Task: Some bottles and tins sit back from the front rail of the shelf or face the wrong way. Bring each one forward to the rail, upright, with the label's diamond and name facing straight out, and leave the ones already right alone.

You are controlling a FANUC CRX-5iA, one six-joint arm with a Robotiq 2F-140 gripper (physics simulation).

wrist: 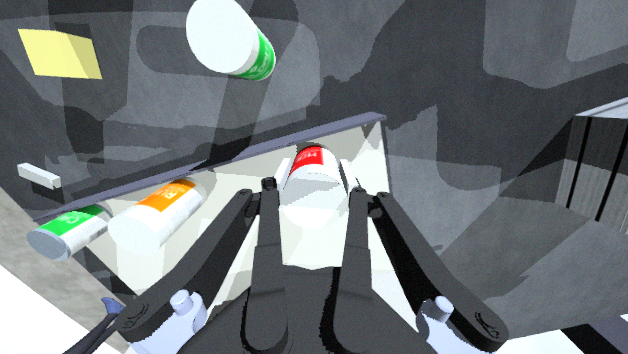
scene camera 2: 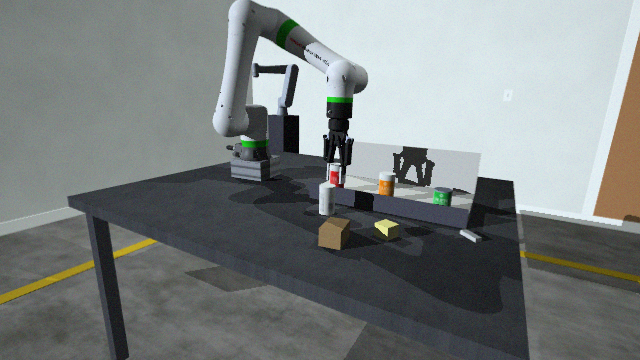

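Pixels of known places: gripper, fingertip midpoint: (scene camera 2: 335, 181); arm's base, link origin: (scene camera 2: 255, 157).
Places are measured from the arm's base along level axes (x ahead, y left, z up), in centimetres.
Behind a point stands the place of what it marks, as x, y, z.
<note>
My gripper (scene camera 2: 336, 176) @[50.3, -7.1, -1.8] (wrist: 315, 169) @[50.3, -7.1, -1.8] is shut on the red-labelled white bottle (scene camera 2: 334, 175) @[51.1, -9.5, 1.1] (wrist: 311, 159) @[50.3, -9.5, 1.4], upright at the left end of the shelf in the scene view, close behind the front rail (scene camera 2: 415, 208) @[81.5, -7.6, -5.4] (wrist: 300, 136) @[51.6, -10.7, -4.9]. Its red label faces the rail side. An orange-labelled bottle (scene camera 2: 386, 184) @[71.0, -7.8, 0.8] (wrist: 160, 215) @[67.6, -6.4, 2.4] stands upright near the rail, label outward. A green-labelled tin (scene camera 2: 442, 197) @[89.1, -6.3, -0.4] (wrist: 70, 230) @[85.9, -4.6, -0.2] stands near the rail's right end, label outward. A white bottle (scene camera 2: 326, 200) @[57.1, -23.2, -3.8] (wrist: 225, 37) @[55.3, -20.7, 0.6] stands on the table in front of the shelf; its green label shows in the wrist view.
A brown block (scene camera 2: 333, 233) @[71.9, -42.0, -4.7] and a yellow block (scene camera 2: 386, 229) @[80.7, -28.7, -5.8] (wrist: 57, 52) @[77.8, -25.6, -5.2] lie on the table (scene camera 2: 225, 225) @[38.3, -49.2, -9.0] in front of the shelf. A small white bar (scene camera 2: 470, 236) @[99.5, -13.2, -8.1] (wrist: 38, 175) @[98.3, -12.0, -7.8] lies near the rail's right end. The shelf's back panel (scene camera 2: 457, 167) @[86.7, 22.6, 4.0] stands behind the goods.
</note>
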